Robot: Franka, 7 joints.
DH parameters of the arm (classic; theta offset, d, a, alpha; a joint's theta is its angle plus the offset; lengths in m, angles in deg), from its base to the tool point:
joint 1: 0 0.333 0 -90
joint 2: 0 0 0 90
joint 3: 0 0.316 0.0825 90
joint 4: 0 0 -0.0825 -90
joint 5: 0 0.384 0 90
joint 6: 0 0 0.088 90
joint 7: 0 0.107 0 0
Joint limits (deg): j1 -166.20..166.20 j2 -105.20..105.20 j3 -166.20..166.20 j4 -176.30..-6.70 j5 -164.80..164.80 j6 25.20..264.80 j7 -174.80..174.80
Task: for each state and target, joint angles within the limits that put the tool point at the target. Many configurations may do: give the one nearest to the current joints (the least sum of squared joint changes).
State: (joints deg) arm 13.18 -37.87 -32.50 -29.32 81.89 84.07 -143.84
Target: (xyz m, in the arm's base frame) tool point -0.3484 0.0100 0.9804
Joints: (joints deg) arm 5.89 -44.48 -27.52 -20.15 79.99 53.81 -143.84
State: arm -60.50 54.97 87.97 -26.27 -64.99 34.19 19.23
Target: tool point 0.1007 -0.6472 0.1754
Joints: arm -89.83 90.57 75.70 -15.37 -70.63 29.64 19.23
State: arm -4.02 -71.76 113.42 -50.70 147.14 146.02 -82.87
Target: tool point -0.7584 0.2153 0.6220
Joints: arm 11.67 -58.14 110.17 -42.47 147.01 147.87 -82.87
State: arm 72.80 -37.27 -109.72 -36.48 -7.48 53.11 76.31
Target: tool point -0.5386 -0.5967 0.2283
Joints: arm 34.05 -82.78 -130.91 -22.84 -16.32 97.98 76.31
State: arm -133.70 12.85 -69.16 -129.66 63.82 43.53 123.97
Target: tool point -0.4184 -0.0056 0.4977
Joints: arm -130.47 -0.49 -65.78 -120.48 66.60 37.28 123.97
